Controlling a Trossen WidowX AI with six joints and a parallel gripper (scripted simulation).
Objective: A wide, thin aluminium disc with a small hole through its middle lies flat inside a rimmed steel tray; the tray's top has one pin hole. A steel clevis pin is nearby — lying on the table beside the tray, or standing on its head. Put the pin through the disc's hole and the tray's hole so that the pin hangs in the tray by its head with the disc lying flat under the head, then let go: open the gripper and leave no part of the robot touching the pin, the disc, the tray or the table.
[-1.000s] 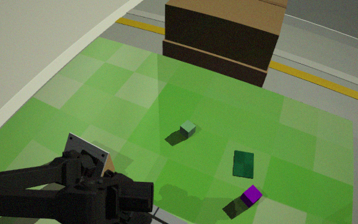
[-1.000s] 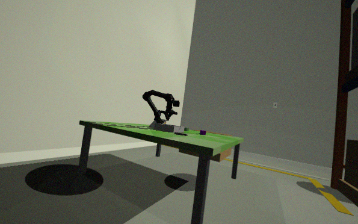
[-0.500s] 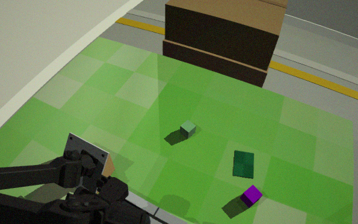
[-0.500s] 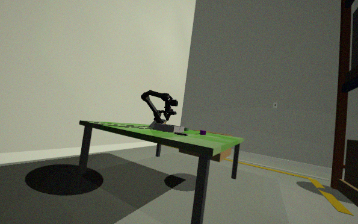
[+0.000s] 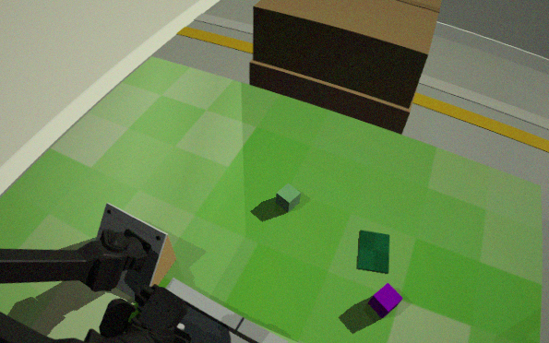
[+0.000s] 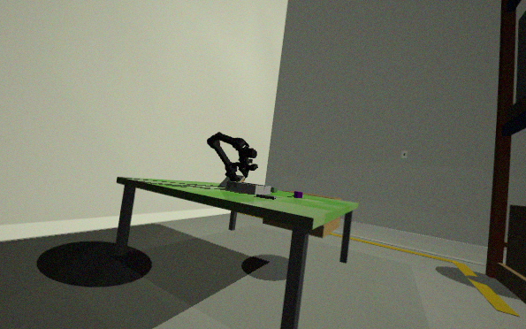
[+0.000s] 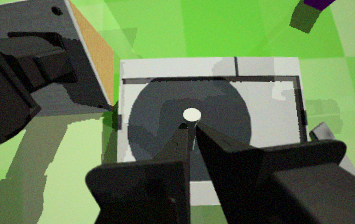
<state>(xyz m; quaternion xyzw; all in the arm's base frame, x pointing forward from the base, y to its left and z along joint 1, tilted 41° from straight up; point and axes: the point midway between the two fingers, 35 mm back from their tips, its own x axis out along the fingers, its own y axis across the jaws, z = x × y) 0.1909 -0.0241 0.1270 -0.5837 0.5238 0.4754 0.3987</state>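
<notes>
The steel clevis pin lies 10 mm to the right of my gripper tip. Also, from my gripper tip: steel tray (40 mm ahead, 60 mm below); then dark grey disc (50 mm below); then purple cube (280 mm ahead, 280 mm to the left, 80 mm below).
</notes>
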